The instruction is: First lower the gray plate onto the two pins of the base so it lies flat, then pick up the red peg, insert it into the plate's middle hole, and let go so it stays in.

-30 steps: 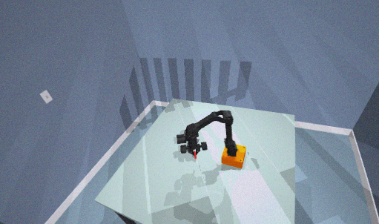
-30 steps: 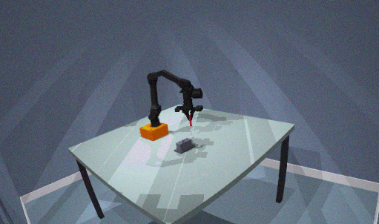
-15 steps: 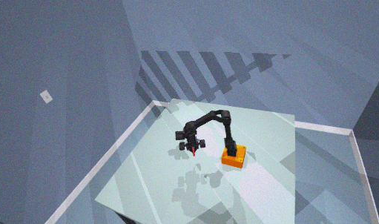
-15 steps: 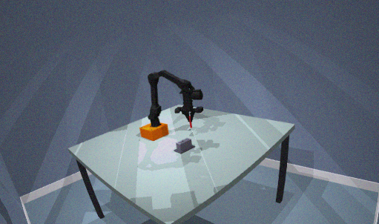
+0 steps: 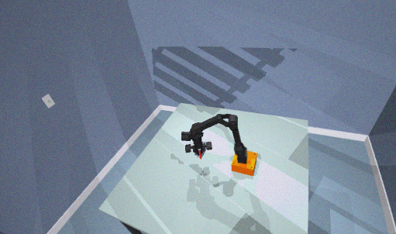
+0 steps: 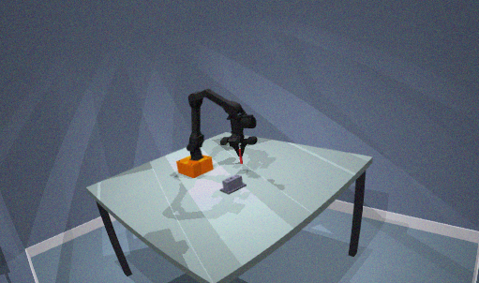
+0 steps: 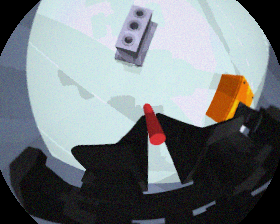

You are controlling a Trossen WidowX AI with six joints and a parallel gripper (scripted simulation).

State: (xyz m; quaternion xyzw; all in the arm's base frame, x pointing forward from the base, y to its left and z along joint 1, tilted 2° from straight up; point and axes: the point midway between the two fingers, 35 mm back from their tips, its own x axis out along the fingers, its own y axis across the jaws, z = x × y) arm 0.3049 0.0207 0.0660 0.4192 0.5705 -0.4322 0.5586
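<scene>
My gripper tip is now 4 cm short of the gray plate, 14 cm to the left of it and 7 cm above it. The rest, counted from my gripper tip: red peg (right at my gripper tip).
</scene>
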